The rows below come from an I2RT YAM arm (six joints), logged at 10 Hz.
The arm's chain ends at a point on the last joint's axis. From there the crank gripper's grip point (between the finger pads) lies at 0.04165 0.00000 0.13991 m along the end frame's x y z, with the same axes.
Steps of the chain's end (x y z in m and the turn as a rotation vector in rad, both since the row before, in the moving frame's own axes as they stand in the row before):
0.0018, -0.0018, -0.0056, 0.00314, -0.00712, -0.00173
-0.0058, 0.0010, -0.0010, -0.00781, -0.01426, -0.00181
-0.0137, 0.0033, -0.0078, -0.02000, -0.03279, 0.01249
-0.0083, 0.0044, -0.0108, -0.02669, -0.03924, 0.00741
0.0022, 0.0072, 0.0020, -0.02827, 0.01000, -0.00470
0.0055, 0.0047, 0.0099, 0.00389, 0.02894, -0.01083
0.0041, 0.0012, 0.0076, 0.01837, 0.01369, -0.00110
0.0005, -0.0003, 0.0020, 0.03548, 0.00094, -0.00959
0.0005, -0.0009, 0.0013, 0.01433, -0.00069, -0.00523
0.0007, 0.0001, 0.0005, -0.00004, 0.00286, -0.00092
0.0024, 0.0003, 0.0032, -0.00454, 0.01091, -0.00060
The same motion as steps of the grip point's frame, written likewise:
0.0008, -0.0023, -0.0053, 0.00314, -0.00712, -0.00173
-0.0078, 0.0020, -0.0004, -0.00781, -0.01426, -0.00181
-0.0183, 0.0066, -0.0065, -0.02000, -0.03279, 0.01249
-0.0138, 0.0084, -0.0093, -0.02669, -0.03924, 0.00741
0.0036, 0.0109, 0.0015, -0.02827, 0.01000, -0.00470
0.0095, 0.0037, 0.0086, 0.00389, 0.02894, -0.01083
0.0060, -0.0014, 0.0070, 0.01837, 0.01369, -0.00110
0.0006, -0.0057, 0.0019, 0.03548, 0.00094, -0.00959
0.0004, -0.0031, 0.0013, 0.01433, -0.00069, -0.00523
0.0011, 0.0001, 0.0004, -0.00004, 0.00286, -0.00092
0.0039, 0.0009, 0.0027, -0.00454, 0.01091, -0.00060

